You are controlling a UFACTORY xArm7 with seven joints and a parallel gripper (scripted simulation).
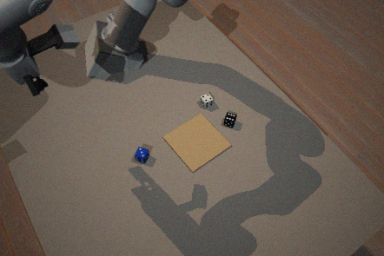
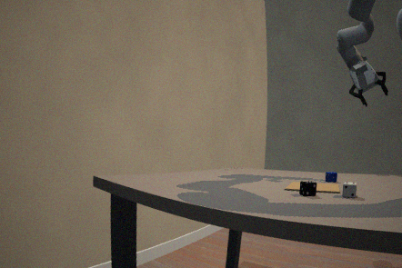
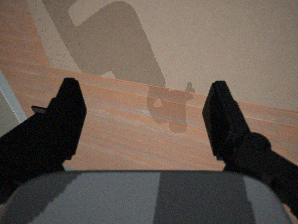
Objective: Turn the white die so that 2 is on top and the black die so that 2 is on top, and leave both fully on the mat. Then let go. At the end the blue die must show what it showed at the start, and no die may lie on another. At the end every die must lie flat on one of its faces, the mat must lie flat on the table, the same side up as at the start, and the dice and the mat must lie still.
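Right now my hand is 290 mm above the blue die, 180 mm short of it and 140 mm to the right of it. Round my hand: white die 410 mm to the left, 290 mm below, 140 mm ahead; black die 410 mm to the left, 290 mm below, 240 mm ahead; tan mat 300 mm to the left, 300 mm below, 230 mm ahead.
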